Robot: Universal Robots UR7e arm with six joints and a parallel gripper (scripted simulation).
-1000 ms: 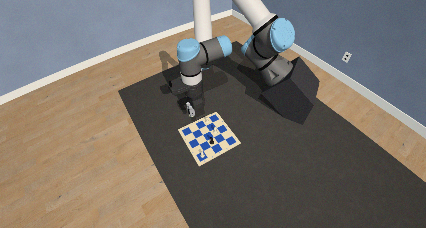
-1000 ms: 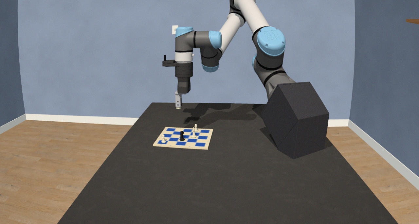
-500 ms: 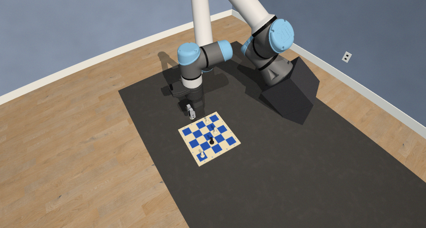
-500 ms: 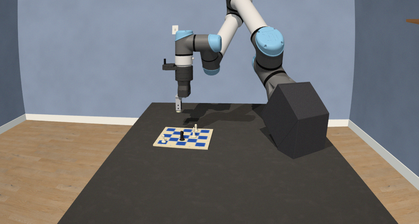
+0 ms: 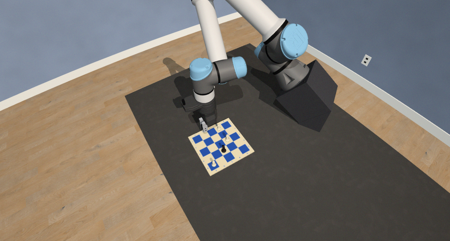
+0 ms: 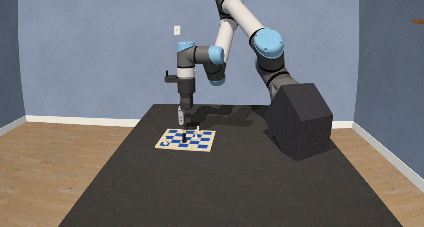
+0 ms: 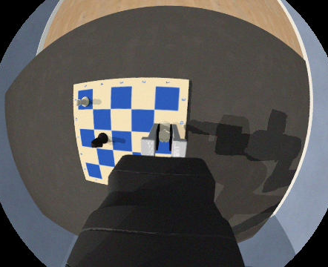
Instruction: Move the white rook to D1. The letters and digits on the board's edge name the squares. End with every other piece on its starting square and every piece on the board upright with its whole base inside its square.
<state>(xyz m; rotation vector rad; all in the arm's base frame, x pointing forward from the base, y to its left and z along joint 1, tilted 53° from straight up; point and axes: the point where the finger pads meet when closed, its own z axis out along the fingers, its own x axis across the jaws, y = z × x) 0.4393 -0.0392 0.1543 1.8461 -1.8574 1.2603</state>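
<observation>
My hand is 8 cm to the right of the blue-and-cream chessboard, 7 cm above it and 2 cm past it. Also, from my hand: black piece: 12 cm to the left, 5 cm below, 1 cm behind; then white rook: 1 cm below.
</observation>
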